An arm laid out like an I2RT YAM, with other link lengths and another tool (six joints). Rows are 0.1 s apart.
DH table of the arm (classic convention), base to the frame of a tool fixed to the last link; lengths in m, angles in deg. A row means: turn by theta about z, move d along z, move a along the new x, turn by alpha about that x. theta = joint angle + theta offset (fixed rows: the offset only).
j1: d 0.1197; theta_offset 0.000; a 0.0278; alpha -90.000
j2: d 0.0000; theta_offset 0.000; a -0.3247; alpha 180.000
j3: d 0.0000; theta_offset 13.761; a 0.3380; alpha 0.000
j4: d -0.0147; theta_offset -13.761; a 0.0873; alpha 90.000
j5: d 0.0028; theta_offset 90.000; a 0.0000; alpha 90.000
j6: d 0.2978; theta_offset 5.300; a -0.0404; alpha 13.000
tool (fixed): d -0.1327; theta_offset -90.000; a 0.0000; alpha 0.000
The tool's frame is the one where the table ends.
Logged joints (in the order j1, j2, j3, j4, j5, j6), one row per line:
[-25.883 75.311 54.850 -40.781 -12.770 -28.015]
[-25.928 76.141 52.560 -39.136 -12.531 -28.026]
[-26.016 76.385 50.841 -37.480 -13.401 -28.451]
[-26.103 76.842 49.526 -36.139 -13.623 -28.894]
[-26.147 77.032 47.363 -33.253 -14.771 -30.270]
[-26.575 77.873 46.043 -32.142 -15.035 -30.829]
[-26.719 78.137 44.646 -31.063 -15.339 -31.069]
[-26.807 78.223 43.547 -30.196 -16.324 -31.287]
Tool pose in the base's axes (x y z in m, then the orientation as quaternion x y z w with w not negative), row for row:
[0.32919 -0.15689 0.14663 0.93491 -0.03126 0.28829 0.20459]
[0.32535 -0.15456 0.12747 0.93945 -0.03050 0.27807 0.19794]
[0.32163 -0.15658 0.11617 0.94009 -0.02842 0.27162 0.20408]
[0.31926 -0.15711 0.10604 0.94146 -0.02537 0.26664 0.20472]
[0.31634 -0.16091 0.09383 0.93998 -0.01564 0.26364 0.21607]
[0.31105 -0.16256 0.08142 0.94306 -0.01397 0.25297 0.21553]
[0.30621 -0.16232 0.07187 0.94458 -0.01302 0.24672 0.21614]
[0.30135 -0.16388 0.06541 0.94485 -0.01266 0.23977 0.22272]
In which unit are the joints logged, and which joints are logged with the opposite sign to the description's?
The joints are logged in degrees. Opposite sign: j5.
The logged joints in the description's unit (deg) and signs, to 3 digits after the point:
[-25.883 75.311 54.850 -40.781 12.770 -28.015]
[-25.928 76.141 52.560 -39.136 12.531 -28.026]
[-26.016 76.385 50.841 -37.480 13.401 -28.451]
[-26.103 76.842 49.526 -36.139 13.623 -28.894]
[-26.147 77.032 47.363 -33.253 14.771 -30.270]
[-26.575 77.873 46.043 -32.142 15.035 -30.829]
[-26.719 78.137 44.646 -31.063 15.339 -31.069]
[-26.807 78.223 43.547 -30.196 16.324 -31.287]

